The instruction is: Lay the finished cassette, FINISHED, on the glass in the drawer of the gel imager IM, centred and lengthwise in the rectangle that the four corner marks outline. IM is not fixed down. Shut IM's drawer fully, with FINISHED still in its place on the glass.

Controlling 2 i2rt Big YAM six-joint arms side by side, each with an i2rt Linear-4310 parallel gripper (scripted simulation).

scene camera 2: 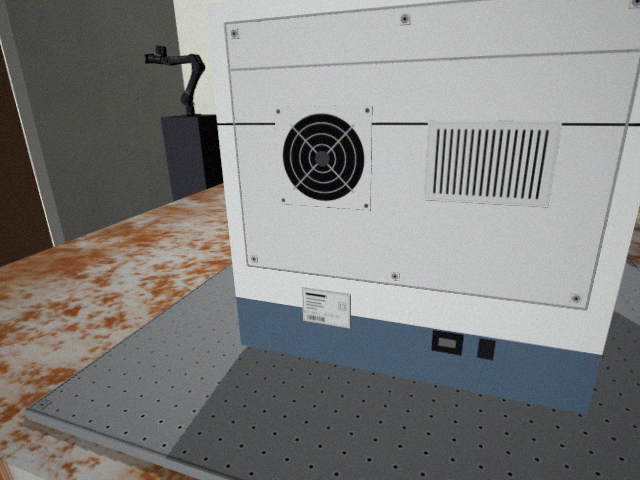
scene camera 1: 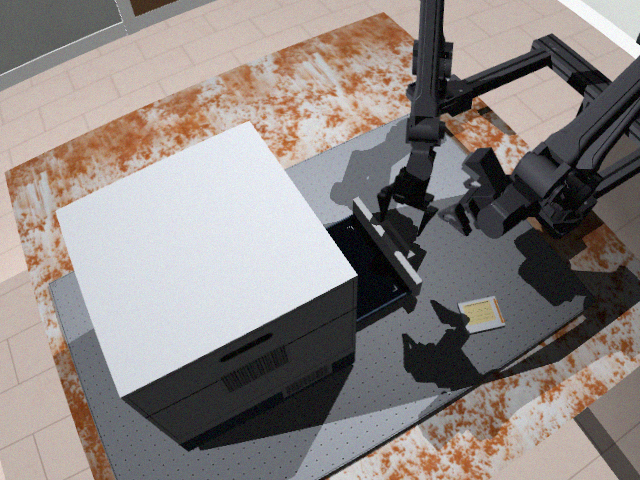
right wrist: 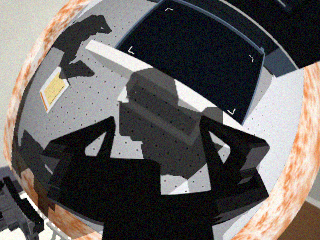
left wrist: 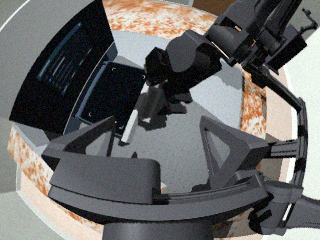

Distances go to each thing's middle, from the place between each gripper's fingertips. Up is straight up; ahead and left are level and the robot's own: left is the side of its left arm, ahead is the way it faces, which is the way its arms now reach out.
Now: the finished cassette [scene camera 1: 484, 314] 20 mm behind my left hand [scene camera 1: 451, 199], 150 mm to the left of it and 300 mm below it.
My right gripper [scene camera 1: 399, 228] is now 270 mm to the right of the finished cassette, 90 mm above it and 50 mm past it.
